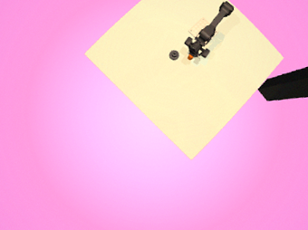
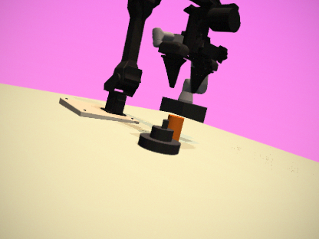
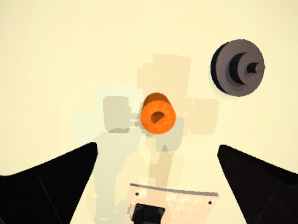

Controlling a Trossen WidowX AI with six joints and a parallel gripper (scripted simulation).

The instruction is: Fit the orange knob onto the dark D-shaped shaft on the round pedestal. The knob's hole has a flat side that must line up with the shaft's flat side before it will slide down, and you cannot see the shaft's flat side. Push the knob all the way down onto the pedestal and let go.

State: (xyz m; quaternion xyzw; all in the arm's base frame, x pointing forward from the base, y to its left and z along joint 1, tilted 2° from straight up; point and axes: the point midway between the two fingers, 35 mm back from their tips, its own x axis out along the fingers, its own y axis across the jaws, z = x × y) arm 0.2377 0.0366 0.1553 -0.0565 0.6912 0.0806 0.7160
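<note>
Now: the orange knob 9 cm below my gripper tip. The rest, counted from my gripper tip: dark pedestal: 11 cm to the right, 9 cm below, 9 cm ahead.
</note>
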